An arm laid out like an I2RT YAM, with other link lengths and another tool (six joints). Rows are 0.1 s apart.
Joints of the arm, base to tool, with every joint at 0 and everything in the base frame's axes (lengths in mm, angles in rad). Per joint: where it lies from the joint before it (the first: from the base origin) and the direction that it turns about. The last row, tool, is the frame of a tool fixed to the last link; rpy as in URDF.
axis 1: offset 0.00 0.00 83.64 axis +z
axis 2: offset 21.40 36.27 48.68 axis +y
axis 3: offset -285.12 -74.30 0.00 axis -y
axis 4: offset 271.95 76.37 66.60 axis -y
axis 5: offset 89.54 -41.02 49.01 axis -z
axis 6: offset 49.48 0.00 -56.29 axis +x
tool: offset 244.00 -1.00 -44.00 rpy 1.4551 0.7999 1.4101
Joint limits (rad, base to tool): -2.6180..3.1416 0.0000..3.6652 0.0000..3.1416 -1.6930..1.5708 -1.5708..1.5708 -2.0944..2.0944
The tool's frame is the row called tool.
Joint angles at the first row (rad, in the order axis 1, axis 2, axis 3, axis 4, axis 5, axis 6):
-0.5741 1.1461 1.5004 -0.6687 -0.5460 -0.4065
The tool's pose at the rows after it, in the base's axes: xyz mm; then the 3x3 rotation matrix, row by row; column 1 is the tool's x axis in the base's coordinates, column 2 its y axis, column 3 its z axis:
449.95 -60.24 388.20; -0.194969 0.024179 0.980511; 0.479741 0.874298 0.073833; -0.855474 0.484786 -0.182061
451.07 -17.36 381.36; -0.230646 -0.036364 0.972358; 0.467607 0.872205 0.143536; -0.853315 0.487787 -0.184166
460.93 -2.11 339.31; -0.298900 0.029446 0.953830; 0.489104 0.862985 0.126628; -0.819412 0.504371 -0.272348
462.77 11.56 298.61; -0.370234 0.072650 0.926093; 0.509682 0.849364 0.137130; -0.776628 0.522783 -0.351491
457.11 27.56 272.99; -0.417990 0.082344 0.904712; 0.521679 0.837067 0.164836; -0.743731 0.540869 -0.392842
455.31 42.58 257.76; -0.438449 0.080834 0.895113; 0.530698 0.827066 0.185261; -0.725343 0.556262 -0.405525
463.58 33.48 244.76; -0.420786 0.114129 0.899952; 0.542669 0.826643 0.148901; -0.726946 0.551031 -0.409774
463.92 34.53 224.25; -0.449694 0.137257 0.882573; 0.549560 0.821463 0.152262; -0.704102 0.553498 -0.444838
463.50 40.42 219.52; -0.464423 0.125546 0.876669; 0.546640 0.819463 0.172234; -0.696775 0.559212 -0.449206
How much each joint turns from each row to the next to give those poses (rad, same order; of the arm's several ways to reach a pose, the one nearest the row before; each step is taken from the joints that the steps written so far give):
0.1485 -0.0615 -0.0415 -0.0323 0.0121 0.0000
0.1185 -0.0292 -0.0414 0.0183 0.0446 0.0199
0.1149 0.0336 -0.0369 -0.0060 0.1298 0.0474
0.0524 0.0308 -0.0413 -0.0077 0.0403 0.0339
0.0323 -0.0015 -0.0476 0.0015 0.0017 0.0245
0.0369 -0.0092 -0.0491 0.0290 0.0107 0.0292
0.0046 0.0076 -0.0414 0.0507 0.0397 0.0169
0.0000 0.0245 -0.0200 0.0047 -0.0028 0.0061
0.0016 0.0047 -0.0092 0.0061 -0.0185 -0.0031

